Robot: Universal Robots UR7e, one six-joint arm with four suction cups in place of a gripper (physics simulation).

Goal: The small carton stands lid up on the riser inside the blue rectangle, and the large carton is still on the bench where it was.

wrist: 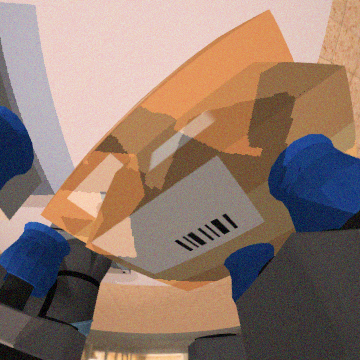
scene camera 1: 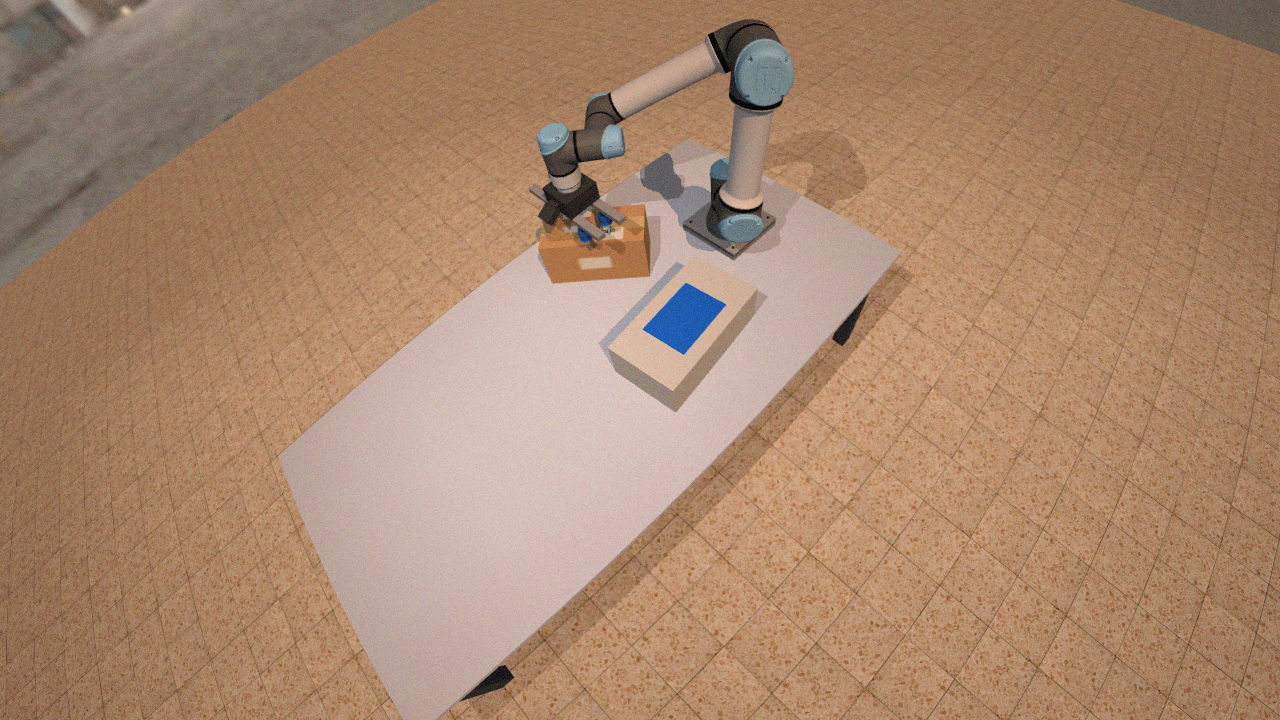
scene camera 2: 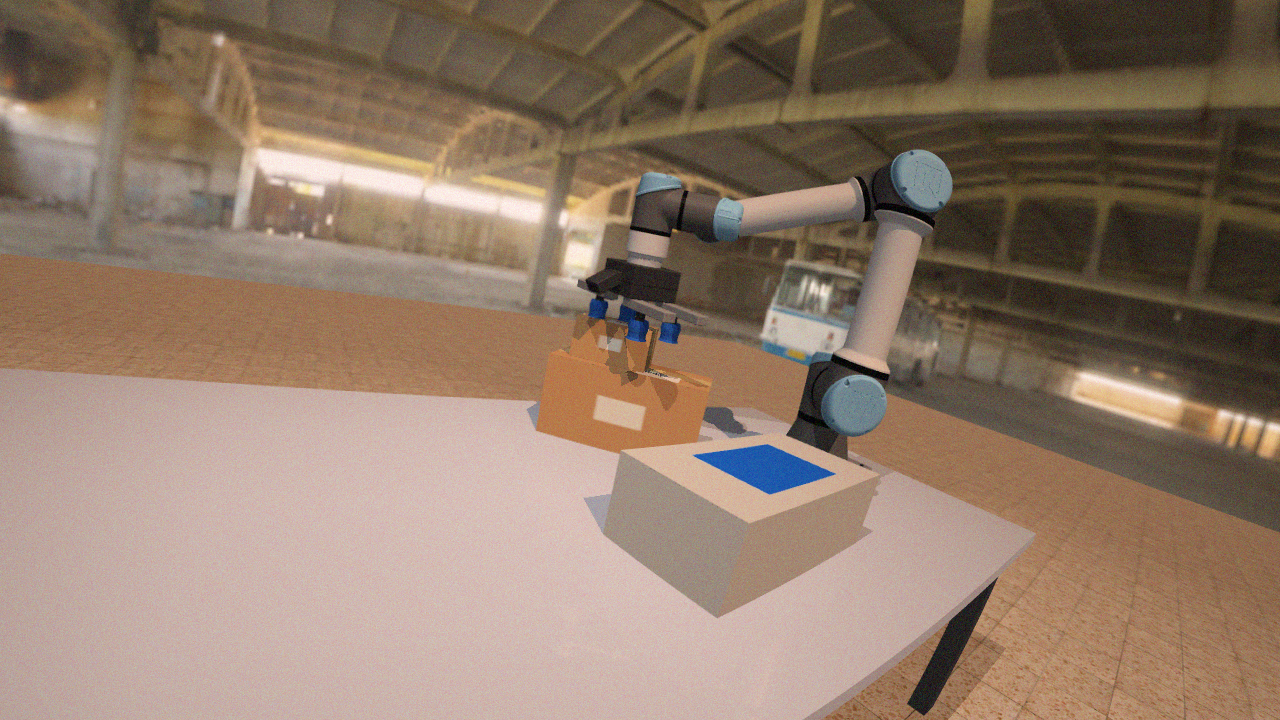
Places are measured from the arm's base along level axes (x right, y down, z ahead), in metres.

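Pixels of known places: hand at its tool point: (wrist: 144, 215) (scene camera 2: 630, 329); arm's base at its link origin: (wrist: 86, 253).
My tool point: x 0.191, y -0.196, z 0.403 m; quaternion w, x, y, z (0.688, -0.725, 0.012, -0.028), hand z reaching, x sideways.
Note:
Ahead of a thing's pixels: the offset from my tool point to its top centre. Level surfaces: height alone.
The small carton @[dy -0.006, dx +0.051, dz -0.004 m] (scene camera 2: 597, 342) (wrist: 193, 207) has a grey barcode label on its top face. It sits tilted on top of the large orange carton @[dy +0.072, dx +0.018, dz -0.039 m] (scene camera 1: 617, 263) (scene camera 2: 573, 403) (wrist: 228, 61) at the far side of the bench @[dy +0.226 m] (scene camera 1: 447, 465) (scene camera 2: 267, 555). My suction gripper (scene camera 1: 586, 223) (scene camera 2: 630, 326) is right over it. In the wrist view its blue cups (wrist: 314, 182) reach the small carton's top. The beige riser @[dy +0.106, dx -0.386, dz -0.003 m] (scene camera 1: 680, 367) (scene camera 2: 706, 537) stands in front of the arm's base. Its blue rectangle @[dy +0.106, dx -0.386, dz -0.003 m] (scene camera 1: 685, 317) (scene camera 2: 763, 467) has nothing on it.
The arm's base (scene camera 1: 732, 223) (scene camera 2: 840, 403) is bolted to the bench's far corner, close behind the riser. The large carton lies near the bench's far left edge. Beyond the bench is tiled floor.

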